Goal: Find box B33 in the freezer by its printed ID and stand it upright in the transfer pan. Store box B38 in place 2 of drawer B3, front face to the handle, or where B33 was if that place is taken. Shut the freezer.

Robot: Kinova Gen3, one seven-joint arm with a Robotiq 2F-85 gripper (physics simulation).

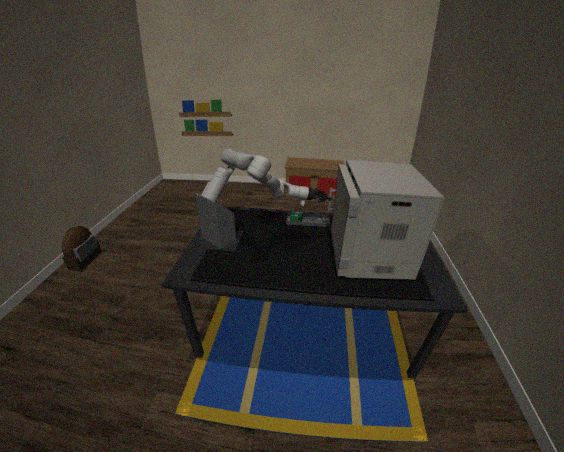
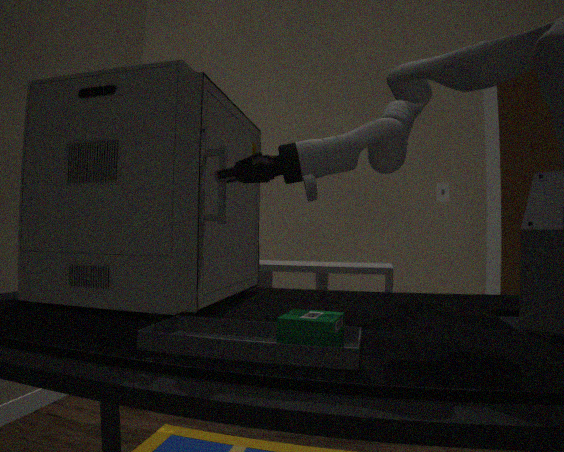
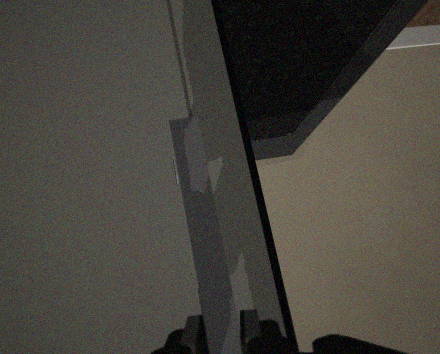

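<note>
The white freezer (image 1: 395, 230) (image 2: 110, 215) stands on the table, and its door (image 2: 240, 240) (image 3: 100, 175) looks shut or nearly so. My gripper (image 1: 328, 198) (image 2: 223, 176) (image 3: 225, 337) is shut on the vertical bar of the door handle (image 2: 223, 205) (image 3: 210, 250), with one finger on each side of it. A green box (image 1: 296, 216) (image 2: 310, 330) lies flat in one end of the clear transfer pan (image 1: 315, 223) (image 2: 220, 347); its label has print too small to read. B33 and B38 cannot be told by ID. The drawers and the freezer's inside are hidden.
The dark table (image 1: 280, 260) (image 2: 425, 360) carries the freezer, the pan and the arm's grey base (image 1: 217, 225) (image 2: 542, 280). The pan stands low beside the freezer's handle side. A brown and red cabinet (image 1: 312, 172) stands behind the table.
</note>
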